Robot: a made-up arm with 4 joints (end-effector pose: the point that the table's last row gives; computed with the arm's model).
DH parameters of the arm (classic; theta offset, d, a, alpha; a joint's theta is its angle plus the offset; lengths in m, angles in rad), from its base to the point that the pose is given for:
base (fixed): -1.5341 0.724 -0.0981 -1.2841
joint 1: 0 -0.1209 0.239 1.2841
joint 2: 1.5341 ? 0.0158 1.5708
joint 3: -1.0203 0 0.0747 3.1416
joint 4: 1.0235 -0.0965 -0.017 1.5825
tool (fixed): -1.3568 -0.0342 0 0
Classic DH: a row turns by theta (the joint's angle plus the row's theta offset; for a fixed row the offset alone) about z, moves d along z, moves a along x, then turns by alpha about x.
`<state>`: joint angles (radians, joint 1 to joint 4).
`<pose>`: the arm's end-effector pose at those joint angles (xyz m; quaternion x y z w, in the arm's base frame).
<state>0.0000 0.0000 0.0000 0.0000</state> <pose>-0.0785 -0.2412 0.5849 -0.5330 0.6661 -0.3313 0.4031</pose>
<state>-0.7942 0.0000 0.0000 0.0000</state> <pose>-0.1564 -0.2210 0.8461 -0.5636 0.5443 -0.6038 0.1470</pose>
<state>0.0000 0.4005 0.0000 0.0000</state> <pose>-0.0436 -0.2210 0.5849 -0.6548 0.5468 -0.2445 0.4609</pose>
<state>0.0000 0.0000 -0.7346 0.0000</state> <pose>-0.1049 -0.2412 0.5824 -0.6164 0.7664 -0.1178 0.1370</pose>
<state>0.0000 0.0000 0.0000 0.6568</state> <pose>-0.0551 -0.2412 0.5923 -0.6113 0.7605 -0.1417 0.1667</pose>
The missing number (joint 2, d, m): -0.072
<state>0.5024 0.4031 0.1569 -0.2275</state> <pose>-0.0085 -0.1214 0.4489 -0.4418 0.4984 -0.1441 0.7318</pose>
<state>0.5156 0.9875 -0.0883 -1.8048</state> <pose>0.0088 -0.0514 0.4161 0.0874 0.1088 -0.0881 0.9863</pose>
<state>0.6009 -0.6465 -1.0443 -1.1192</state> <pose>-0.1658 -0.0997 0.4392 -0.2607 0.8591 -0.1983 0.3933</pose>
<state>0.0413 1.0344 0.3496 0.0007</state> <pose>-0.0036 -0.1523 0.5825 -0.6847 0.2768 -0.1007 0.6667</pose>
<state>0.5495 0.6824 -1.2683 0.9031</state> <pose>-0.0103 -0.0965 0.4258 0.8648 -0.3270 -0.2445 0.2922</pose>
